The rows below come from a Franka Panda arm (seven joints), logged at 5 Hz.
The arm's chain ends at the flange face. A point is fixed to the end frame.
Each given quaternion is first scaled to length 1.
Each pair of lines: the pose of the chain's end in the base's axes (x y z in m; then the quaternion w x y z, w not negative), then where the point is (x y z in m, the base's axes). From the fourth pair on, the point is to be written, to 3 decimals.
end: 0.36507, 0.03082, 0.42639, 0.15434, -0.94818, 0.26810, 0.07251
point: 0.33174 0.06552 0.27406
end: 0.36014, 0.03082, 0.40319, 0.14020, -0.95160, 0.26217, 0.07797
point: 0.32388 0.06126 0.25062
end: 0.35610, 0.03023, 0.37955, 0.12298, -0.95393, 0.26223, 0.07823
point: 0.31833 0.05543 0.22639
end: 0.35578, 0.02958, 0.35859, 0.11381, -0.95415, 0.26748, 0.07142
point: 0.319 0.052 0.205
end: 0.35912, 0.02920, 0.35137, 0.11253, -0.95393, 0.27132, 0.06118
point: 0.326 0.050 0.197
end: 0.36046, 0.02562, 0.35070, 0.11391, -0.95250, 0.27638, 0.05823
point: 0.328 0.047 0.196
